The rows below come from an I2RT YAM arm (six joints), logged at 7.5 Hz.
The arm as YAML. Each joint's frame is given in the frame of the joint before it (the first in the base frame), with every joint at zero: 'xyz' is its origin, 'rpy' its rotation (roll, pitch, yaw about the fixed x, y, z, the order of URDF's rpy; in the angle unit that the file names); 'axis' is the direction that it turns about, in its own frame. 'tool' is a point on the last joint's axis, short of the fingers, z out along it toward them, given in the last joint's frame.
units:
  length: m
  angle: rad
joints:
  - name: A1
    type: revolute
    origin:
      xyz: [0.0, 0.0, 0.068]
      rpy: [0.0, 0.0, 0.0]
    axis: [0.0, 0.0, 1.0]
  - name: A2
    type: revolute
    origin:
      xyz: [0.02, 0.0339, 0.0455]
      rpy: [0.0, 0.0, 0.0]
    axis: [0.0, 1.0, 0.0]
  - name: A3
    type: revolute
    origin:
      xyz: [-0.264, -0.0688, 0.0]
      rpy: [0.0, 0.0, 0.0]
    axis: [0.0, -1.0, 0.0]
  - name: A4
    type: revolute
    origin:
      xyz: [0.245, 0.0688, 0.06]
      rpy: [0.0, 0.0, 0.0]
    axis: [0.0, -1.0, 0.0]
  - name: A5
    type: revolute
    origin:
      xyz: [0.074, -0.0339, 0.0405]
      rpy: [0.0, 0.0, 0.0]
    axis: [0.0, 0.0, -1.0]
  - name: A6
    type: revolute
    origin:
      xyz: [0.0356, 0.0, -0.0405]
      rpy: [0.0, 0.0, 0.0]
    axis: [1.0, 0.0, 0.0]
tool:
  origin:
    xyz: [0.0, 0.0, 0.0]
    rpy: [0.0, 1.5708, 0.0]
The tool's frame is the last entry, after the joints.
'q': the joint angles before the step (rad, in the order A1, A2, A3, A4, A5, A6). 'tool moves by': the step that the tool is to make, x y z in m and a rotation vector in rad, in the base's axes. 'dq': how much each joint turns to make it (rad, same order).
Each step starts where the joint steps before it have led.
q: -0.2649 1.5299 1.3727 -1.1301 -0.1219 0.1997
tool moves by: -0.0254 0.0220 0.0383 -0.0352 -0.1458 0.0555
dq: 0.0558 -0.1492 -0.0002 0.0010 0.0001 0.0002
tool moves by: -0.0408 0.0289 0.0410 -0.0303 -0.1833 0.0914
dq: 0.0915 -0.1862 0.0004 -0.0009 0.0000 -0.0002
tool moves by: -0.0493 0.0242 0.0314 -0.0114 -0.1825 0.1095
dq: 0.1099 -0.1828 -0.0004 0.0003 0.0000 0.0001
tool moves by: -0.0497 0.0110 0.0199 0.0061 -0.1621 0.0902
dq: 0.0905 -0.1623 0.0002 -0.0004 0.0001 0.0001
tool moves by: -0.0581 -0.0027 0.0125 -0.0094 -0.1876 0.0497
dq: 0.0372 -0.1825 -0.0001 -0.0004 0.0030 -0.0310
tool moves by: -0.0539 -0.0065 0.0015 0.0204 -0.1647 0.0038
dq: 0.0047 -0.1688 -0.0027 -0.0001 0.0007 0.0004
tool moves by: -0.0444 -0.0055 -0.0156 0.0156 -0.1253 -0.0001
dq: -0.0009 -0.1713 -0.0453 0.0002 -0.0008 -0.0002
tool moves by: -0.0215 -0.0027 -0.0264 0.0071 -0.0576 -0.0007
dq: 0.0000 -0.1440 -0.0909 0.0050 0.0007 0.0000
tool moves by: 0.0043 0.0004 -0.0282 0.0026 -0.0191 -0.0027
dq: 0.0004 -0.1067 -0.1391 0.0517 0.0031 0.0004
